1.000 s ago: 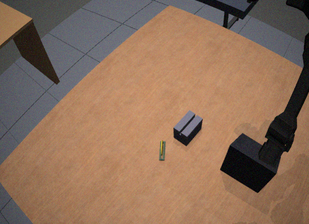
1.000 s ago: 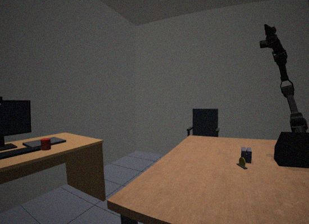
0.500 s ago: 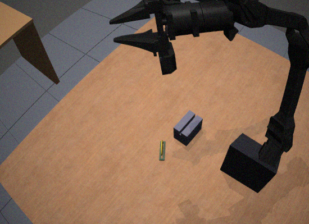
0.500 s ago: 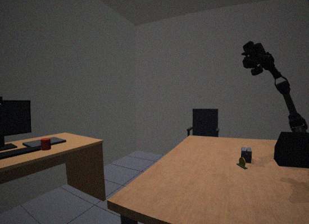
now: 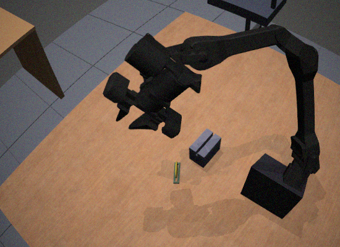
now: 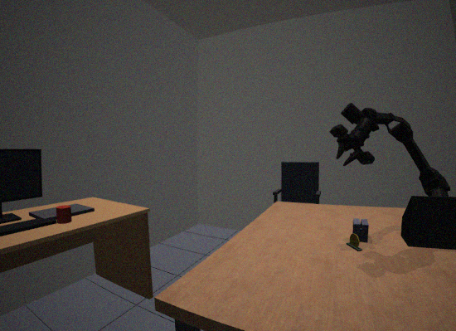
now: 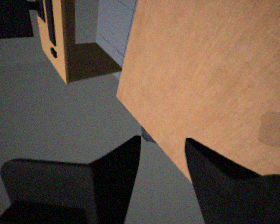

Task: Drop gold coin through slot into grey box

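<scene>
Now: gripper tip 80 mm past the gold coin, 80 mm to the left of it and 320 mm above it.
</scene>
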